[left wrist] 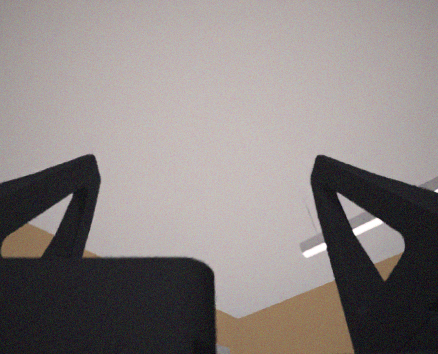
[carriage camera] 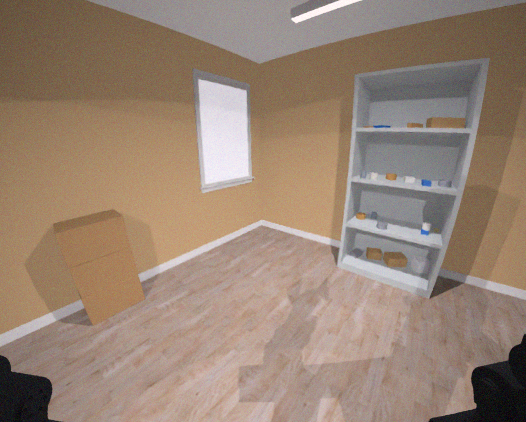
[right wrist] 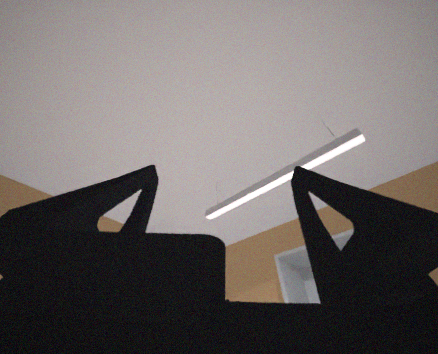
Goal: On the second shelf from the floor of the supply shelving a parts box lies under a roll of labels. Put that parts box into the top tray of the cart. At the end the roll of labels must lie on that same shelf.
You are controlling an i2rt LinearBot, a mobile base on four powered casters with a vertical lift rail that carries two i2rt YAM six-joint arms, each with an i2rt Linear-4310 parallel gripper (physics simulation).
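Frame: origin at the left arm's base, x back, y right, z up, level; metres.
Seen in the pictures: left gripper, fingertip midpoint: [left wrist: 207,167]; right gripper, fingertip midpoint: [right wrist: 224,173].
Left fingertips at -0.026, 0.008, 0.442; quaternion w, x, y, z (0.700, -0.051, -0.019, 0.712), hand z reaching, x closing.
Observation:
A point is followed by its place in that frame, as x, y, z.
The supply shelving [carriage camera: 479,95] {-1.192, 1.845, 0.791} stands at the right in the carriage camera. On its second shelf from the floor [carriage camera: 400,235] {-1.428, 1.591, -0.343}, toward the right end, a small blue parts box [carriage camera: 425,231] {-1.419, 1.842, -0.311} lies under a white roll of labels [carriage camera: 426,225] {-1.429, 1.846, -0.256}; both look tiny from here. The cart does not show in the current views. My left gripper [left wrist: 207,167] {-0.026, 0.008, 0.442} is open and empty, pointing up toward the ceiling. My right gripper [right wrist: 224,173] {-0.042, 0.693, 0.436} is open and empty, also tilted up. Both are far from the shelving.
The same shelf also holds an orange round item [carriage camera: 361,216] {-1.844, 1.409, -0.308} and a grey round item [carriage camera: 382,226] {-1.572, 1.491, -0.312}. Brown boxes [carriage camera: 395,259] {-1.605, 1.747, -0.710} are on the bottom shelf. A tall brown cabinet [carriage camera: 102,270] {-1.119, -0.888, -0.448} stands by the left wall. A window [carriage camera: 225,132] {-2.553, -0.078, 0.574} is near the corner; a lamp [right wrist: 285,175] {-0.853, 1.127, 1.203} hangs overhead.

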